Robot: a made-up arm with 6 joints.
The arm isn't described. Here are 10 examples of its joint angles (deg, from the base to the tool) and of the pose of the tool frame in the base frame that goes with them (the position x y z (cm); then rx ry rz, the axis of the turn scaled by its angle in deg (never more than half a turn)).
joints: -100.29 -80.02 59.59 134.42 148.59 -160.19
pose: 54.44 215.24 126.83 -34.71 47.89 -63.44
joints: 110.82 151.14 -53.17 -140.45 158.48 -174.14
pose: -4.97 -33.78 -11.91 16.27 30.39 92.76
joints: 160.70 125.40 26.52 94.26 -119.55 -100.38
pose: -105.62 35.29 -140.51 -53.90 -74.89 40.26
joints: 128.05 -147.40 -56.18 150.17 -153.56 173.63
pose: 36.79 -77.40 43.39 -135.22 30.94 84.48
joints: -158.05 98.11 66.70 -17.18 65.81 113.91
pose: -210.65 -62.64 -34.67 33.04 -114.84 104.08
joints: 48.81 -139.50 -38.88 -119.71 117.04 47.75
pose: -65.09 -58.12 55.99 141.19 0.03 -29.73
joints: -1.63 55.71 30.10 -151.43 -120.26 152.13
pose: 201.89 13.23 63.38 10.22 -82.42 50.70
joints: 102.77 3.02 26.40 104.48 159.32 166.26
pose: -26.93 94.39 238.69 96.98 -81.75 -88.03
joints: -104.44 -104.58 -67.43 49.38 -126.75 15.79
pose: -1.06 52.28 91.19 75.89 89.64 -115.65
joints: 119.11 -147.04 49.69 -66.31 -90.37 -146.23
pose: 95.48 -153.64 -76.45 -11.64 -53.90 -128.01
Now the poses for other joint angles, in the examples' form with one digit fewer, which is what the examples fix.
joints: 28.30 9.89 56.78 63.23 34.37 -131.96
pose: 77.2 30.5 267.0 57.8 -23.5 86.3
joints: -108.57 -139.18 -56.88 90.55 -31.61 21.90
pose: 29.7 87.6 56.8 70.6 -48.1 131.7
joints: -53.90 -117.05 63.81 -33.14 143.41 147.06
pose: -147.3 171.3 -3.7 -129.3 98.0 38.3
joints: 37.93 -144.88 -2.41 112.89 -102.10 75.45
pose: -141.9 -99.9 -11.3 -7.0 33.2 -49.9
